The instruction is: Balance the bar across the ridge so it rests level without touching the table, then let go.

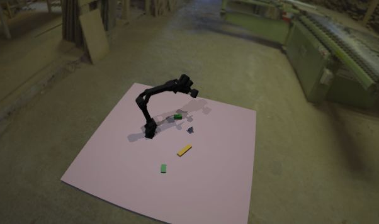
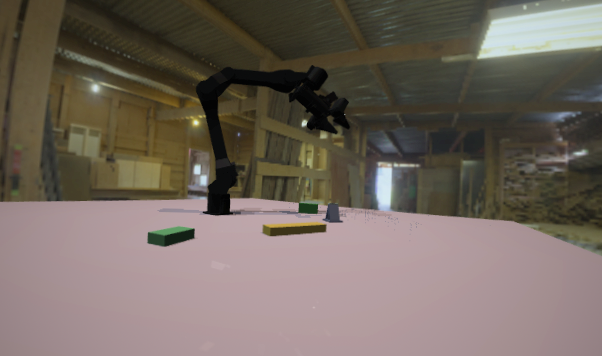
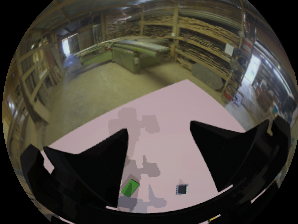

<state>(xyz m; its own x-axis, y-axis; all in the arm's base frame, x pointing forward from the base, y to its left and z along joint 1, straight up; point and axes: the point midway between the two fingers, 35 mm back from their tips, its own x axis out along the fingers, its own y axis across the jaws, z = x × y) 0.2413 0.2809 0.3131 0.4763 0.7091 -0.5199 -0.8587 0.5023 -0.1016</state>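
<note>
My gripper tip is 36 cm to the left of the yellow bar, 29 cm above it and 5 cm short of it. From my gripper tip the other things lie so: green block: 58 cm to the right, 29 cm below, 5 cm behind.
</note>
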